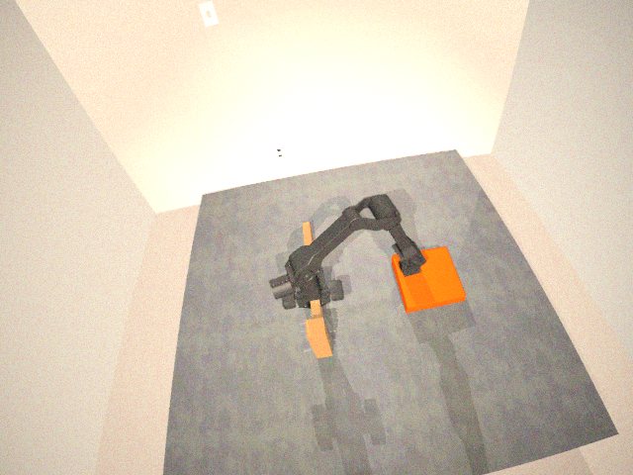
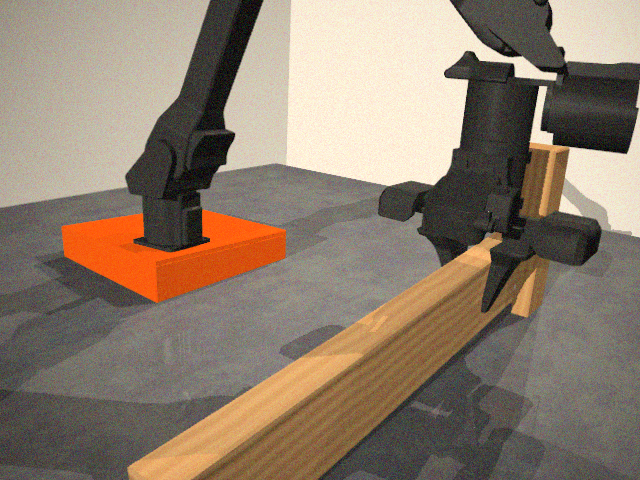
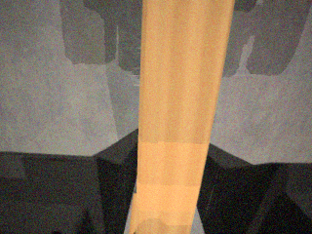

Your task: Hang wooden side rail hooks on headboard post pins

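The headboard post lies 2 cm ahead of my gripper tip, 13 cm to the left of it and 4 cm above it.
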